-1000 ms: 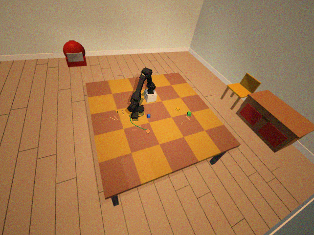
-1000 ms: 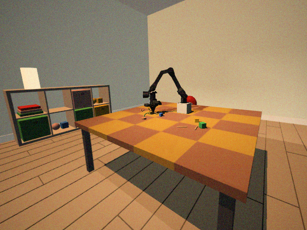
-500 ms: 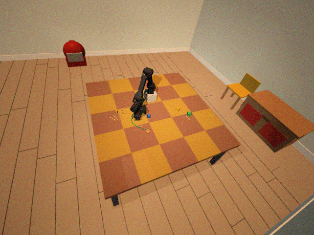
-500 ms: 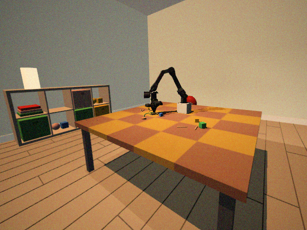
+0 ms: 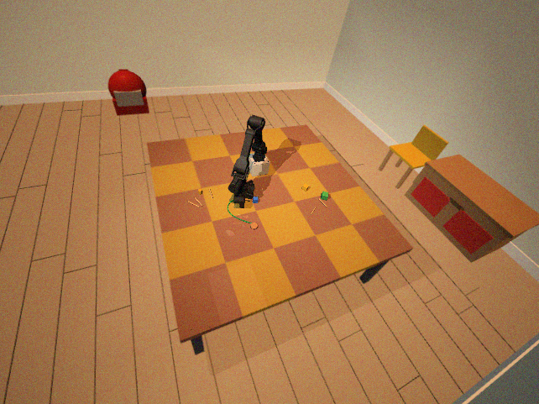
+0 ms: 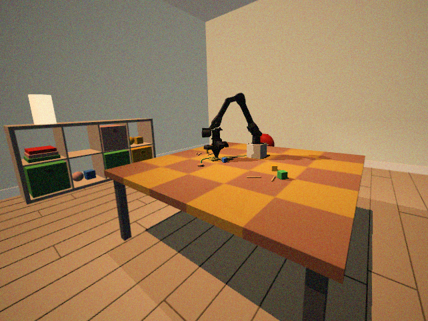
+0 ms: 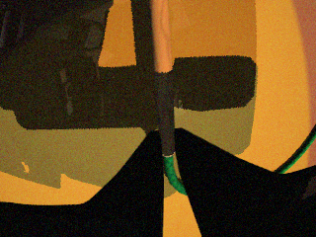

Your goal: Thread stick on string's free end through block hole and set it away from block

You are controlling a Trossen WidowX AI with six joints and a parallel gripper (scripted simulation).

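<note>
Now: gripper tip 2 cm short of the blue cube and 10 cm to the right of it. From my gripper tip the other things lie so: round wooden button (20 cm ahead, 4 cm to the left, 1 cm below); thin wooden stick (1 cm to the left); yellow cube (2 cm behind, 45 cm to the left).
</note>
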